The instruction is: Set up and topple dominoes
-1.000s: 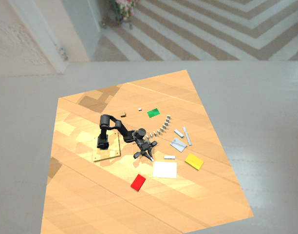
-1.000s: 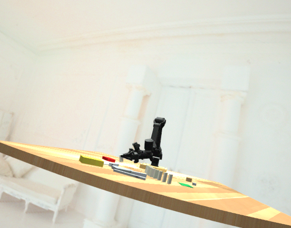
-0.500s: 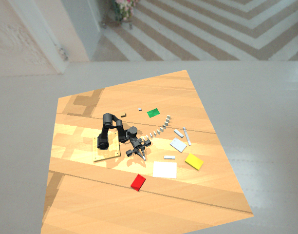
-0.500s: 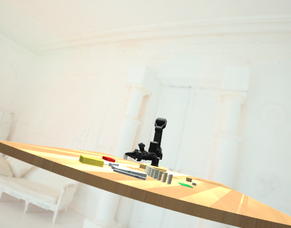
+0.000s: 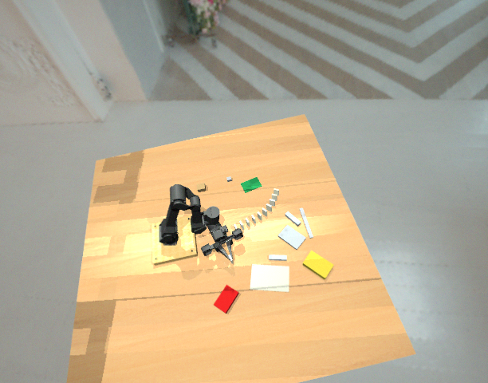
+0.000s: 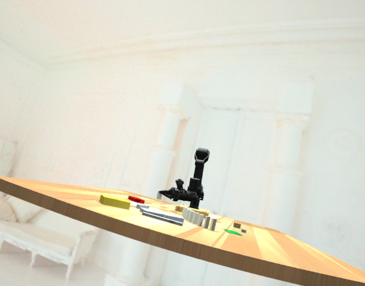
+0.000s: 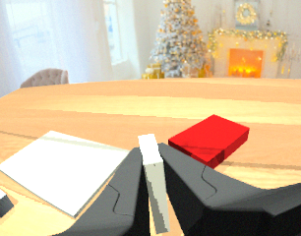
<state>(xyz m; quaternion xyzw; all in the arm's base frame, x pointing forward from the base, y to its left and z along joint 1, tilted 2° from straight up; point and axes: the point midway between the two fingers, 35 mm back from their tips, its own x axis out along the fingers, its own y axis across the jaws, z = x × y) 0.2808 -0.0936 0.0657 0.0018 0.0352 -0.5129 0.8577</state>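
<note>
My gripper tip is 150 mm short of the white sheet, 90 mm above it and 50 mm to the left of it. Round my gripper tip: red block 140 mm to the right, 80 mm below, 30 mm behind; then light grey piece 190 mm ahead, 80 mm below, 30 mm to the left; then grey plate 260 mm ahead, 130 mm to the left, 80 mm below.
</note>
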